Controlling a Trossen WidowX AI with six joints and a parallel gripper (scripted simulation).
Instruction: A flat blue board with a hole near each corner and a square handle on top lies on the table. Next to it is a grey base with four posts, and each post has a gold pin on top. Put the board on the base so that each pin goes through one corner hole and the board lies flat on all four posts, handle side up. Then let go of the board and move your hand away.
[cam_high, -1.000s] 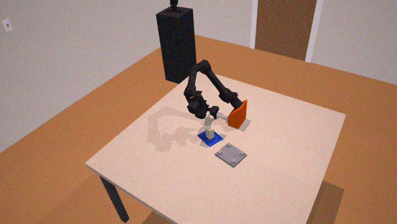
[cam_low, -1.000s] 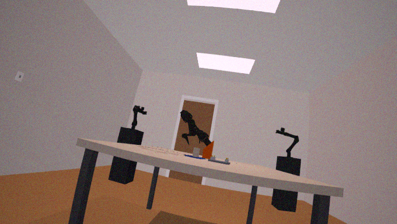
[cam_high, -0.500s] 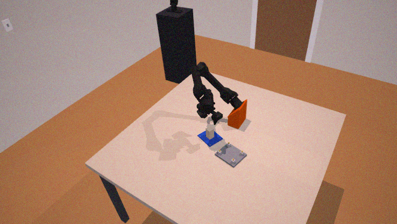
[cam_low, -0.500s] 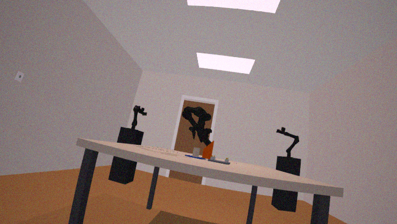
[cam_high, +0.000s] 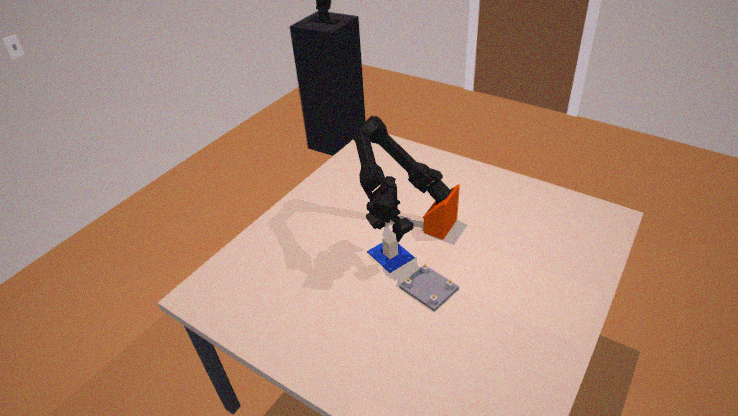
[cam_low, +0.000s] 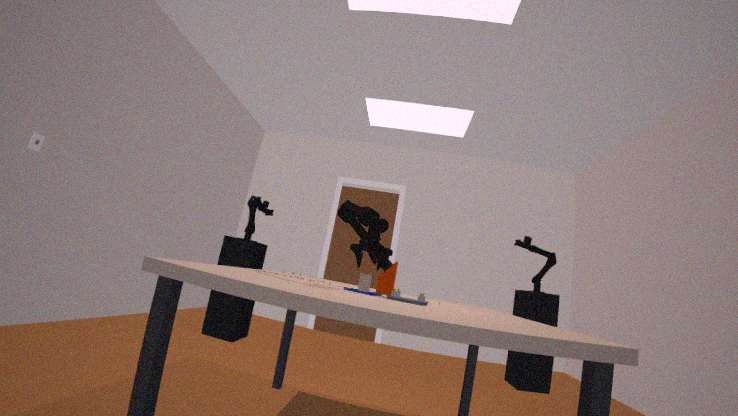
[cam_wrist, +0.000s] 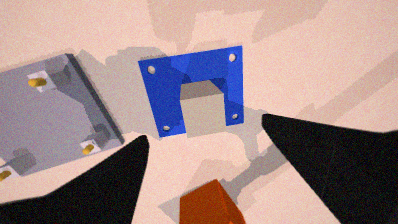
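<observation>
Right now the blue board is 80 mm below my gripper tip. The rest, counted from my gripper tip: grey base 190 mm to the left, 100 mm below, 80 mm ahead.
</observation>
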